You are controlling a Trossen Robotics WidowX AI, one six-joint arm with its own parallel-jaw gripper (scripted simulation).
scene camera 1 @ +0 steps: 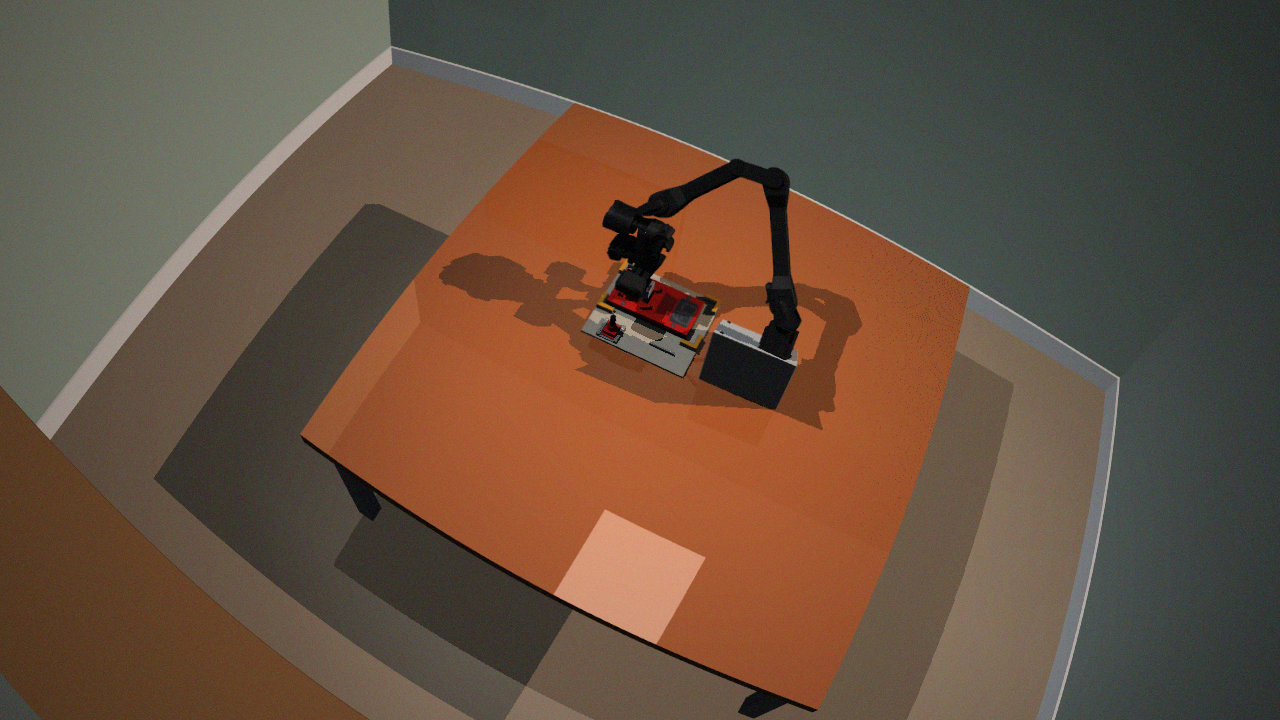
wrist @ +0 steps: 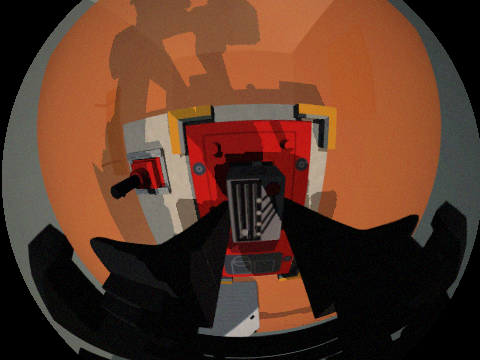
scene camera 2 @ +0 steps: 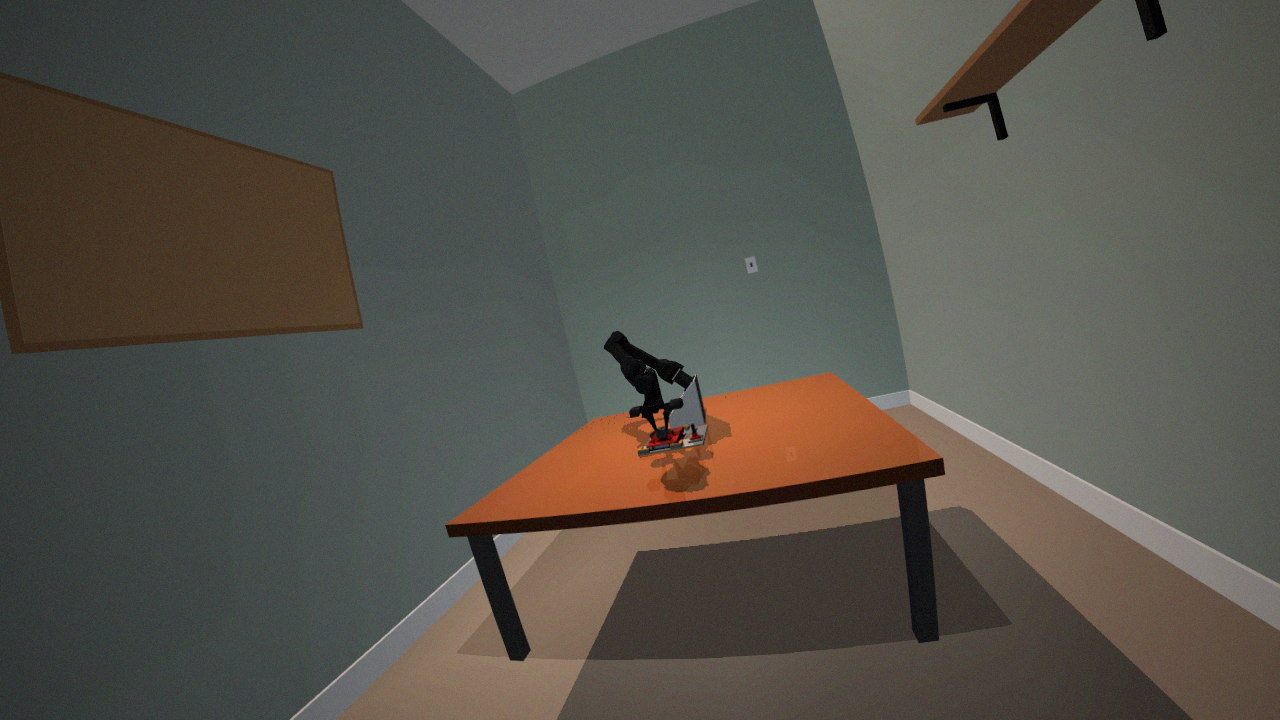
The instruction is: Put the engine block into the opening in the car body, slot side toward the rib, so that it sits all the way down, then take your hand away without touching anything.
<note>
My gripper (scene camera 1: 641,285) carries a grey engine block (wrist: 256,193). I also see a red car body (wrist: 214,147) and a grey base plate (scene camera 1: 669,352).
My gripper also shows in the wrist view (wrist: 255,205) and in scene camera 2 (scene camera 2: 661,431). The grey base plate also shows in the wrist view (wrist: 169,210).
</note>
